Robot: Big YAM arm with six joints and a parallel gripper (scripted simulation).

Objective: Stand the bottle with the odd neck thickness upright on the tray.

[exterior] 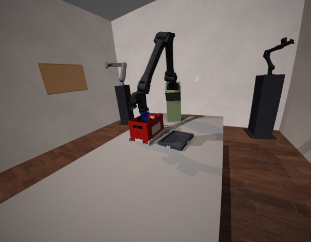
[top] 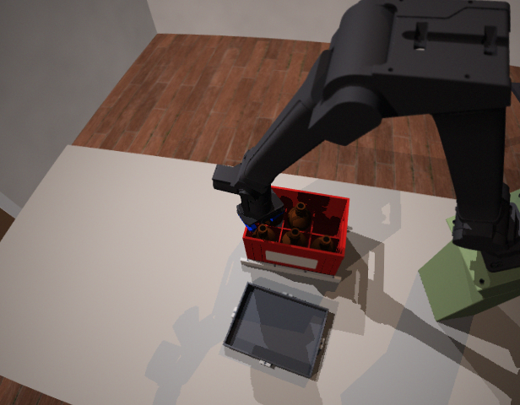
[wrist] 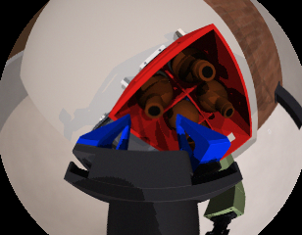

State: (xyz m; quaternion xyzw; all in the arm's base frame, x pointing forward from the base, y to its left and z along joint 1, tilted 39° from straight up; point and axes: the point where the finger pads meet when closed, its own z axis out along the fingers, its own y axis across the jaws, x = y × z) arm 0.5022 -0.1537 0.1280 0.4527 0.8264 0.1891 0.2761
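My gripper is now 10 cm above the brown bottle. The rest, counted from my hand: dark grey tray: 4 cm behind, 24 cm to the left, 18 cm below; then crate: 10 cm behind, 3 cm to the right, 11 cm below.
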